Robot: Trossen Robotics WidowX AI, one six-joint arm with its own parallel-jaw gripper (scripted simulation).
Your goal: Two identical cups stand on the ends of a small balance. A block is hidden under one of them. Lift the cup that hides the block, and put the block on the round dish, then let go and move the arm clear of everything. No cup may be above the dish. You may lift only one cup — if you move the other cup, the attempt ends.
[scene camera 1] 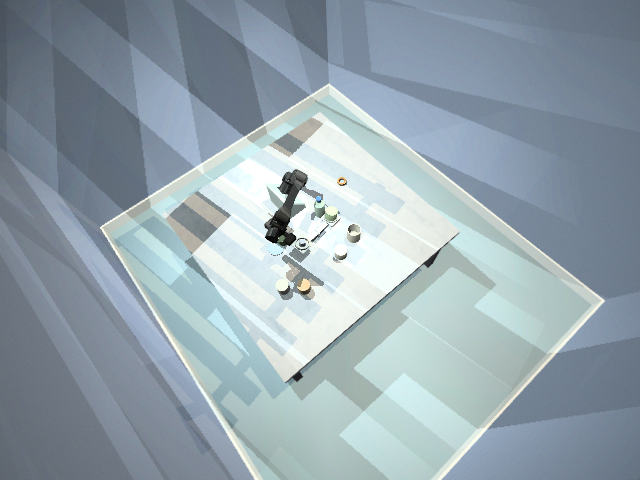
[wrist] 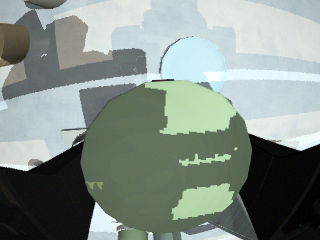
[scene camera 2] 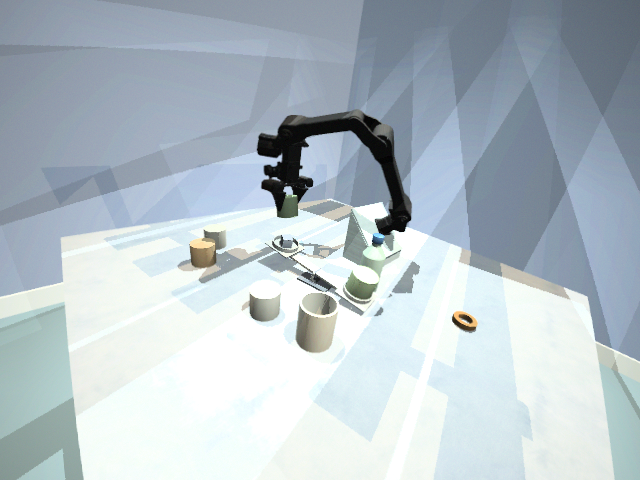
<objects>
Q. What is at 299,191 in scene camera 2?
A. The gripper.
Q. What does the gripper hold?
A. A green cup.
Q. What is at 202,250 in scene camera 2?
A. A tan cylinder.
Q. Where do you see a pale blue round dish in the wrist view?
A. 198,60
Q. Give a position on a beaker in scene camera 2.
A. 318,311
</objects>
